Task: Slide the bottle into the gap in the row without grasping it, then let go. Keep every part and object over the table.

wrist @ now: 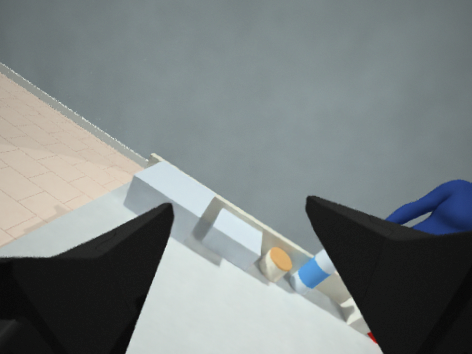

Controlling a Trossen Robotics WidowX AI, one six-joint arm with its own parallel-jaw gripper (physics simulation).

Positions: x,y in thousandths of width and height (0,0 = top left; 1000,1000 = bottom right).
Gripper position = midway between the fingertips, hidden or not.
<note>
In view: the gripper (510,583), a jar (586,744), a blue-capped bottle (679,756), a pale box (484,668) and a pale box (342,518).
</note>
